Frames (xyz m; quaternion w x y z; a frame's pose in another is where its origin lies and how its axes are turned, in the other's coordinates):
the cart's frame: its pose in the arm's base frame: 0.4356 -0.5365 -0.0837 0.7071 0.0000 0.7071 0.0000
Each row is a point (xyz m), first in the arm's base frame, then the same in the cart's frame.
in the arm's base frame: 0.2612 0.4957 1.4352
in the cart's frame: -1.5189 1.0322 -0.1744
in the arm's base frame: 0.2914 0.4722 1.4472
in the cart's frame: -1.5309 1.0087 -0.1442
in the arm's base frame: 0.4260 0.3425 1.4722
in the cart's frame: -1.5559 0.8790 -0.0096
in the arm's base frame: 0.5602 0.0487 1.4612
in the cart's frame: -1.5449 0.5852 0.1246
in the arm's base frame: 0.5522 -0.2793 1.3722
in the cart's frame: -1.4559 0.2572 0.1166
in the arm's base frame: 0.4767 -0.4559 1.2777
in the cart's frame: -1.3614 0.0806 0.0411
